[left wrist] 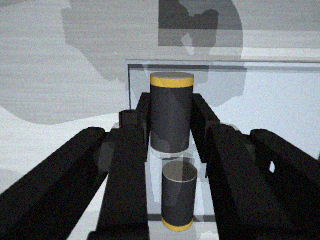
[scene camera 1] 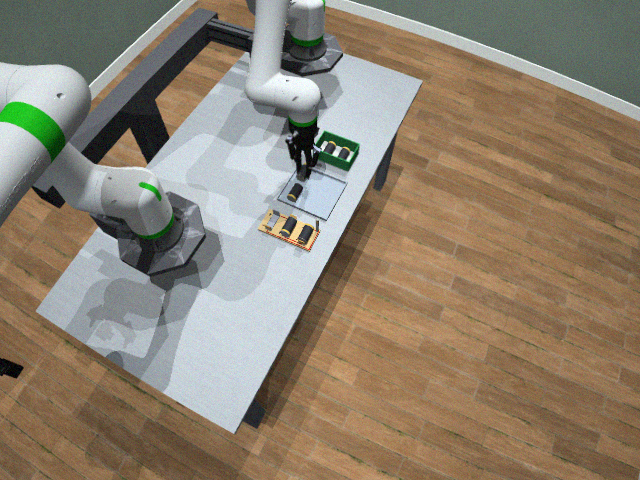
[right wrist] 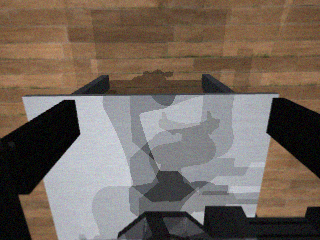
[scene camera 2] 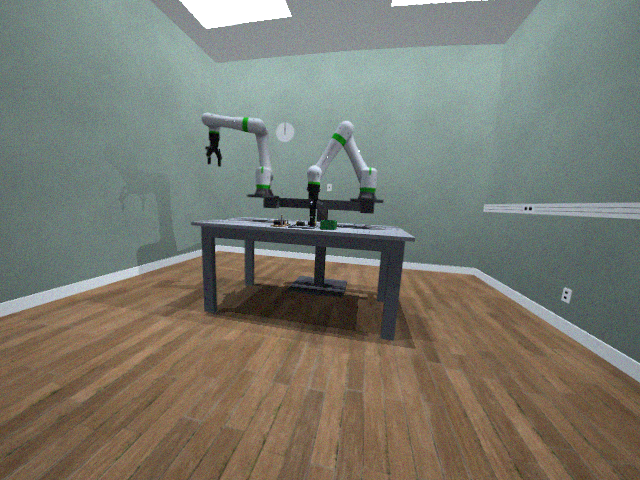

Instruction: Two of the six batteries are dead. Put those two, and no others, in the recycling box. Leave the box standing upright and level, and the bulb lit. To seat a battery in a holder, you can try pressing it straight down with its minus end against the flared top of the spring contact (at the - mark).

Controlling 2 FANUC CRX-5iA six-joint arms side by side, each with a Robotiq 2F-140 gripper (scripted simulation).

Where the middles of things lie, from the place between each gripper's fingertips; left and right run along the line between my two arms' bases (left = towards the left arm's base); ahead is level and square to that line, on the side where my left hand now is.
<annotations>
The tray [scene camera 1: 321, 191] lies 60 mm ahead of my left hand [scene camera 1: 304, 173], 50 mm to the right of it and 50 mm below it. Also, from my left hand: green recycling box [scene camera 1: 326, 136]: 60 mm ahead, 140 mm to the left, 30 mm below.
The tray is 25 cm ahead of my right hand, 97 cm to the left of it and 50 cm below it. The rest, counted from my right hand: green recycling box 25 cm ahead, 116 cm to the left, 49 cm below.
</annotations>
